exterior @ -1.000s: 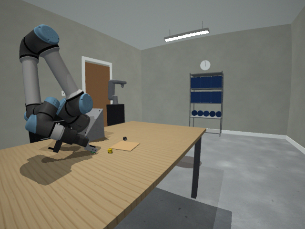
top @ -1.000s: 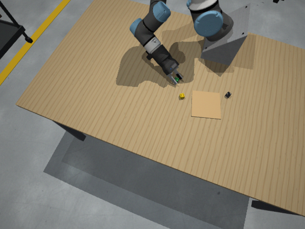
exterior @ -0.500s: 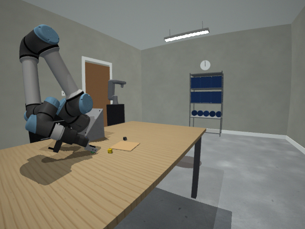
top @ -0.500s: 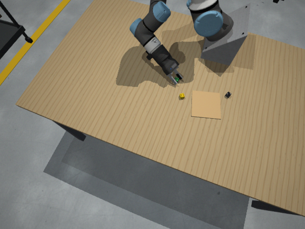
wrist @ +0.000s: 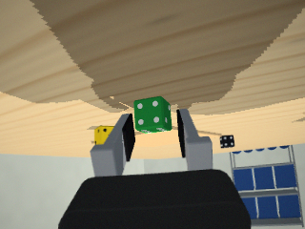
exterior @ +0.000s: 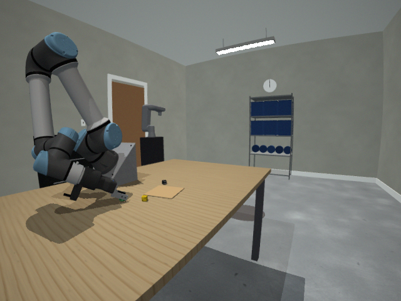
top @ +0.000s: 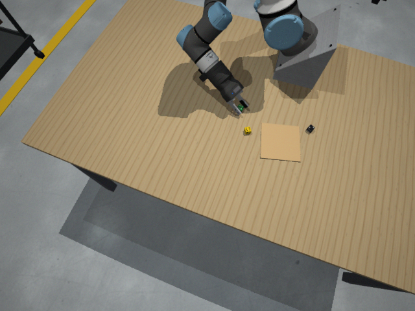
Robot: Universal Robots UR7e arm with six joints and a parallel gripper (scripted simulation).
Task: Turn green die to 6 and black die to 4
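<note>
Now: the green die 10 mm below my hand. The rest, counted from my hand: yellow die (80 mm ahead, 50 mm to the left, 10 mm below); then black die (10 mm ahead, 270 mm to the left, 10 mm below); then tan mat (90 mm ahead, 170 mm to the left, 20 mm below).
</note>
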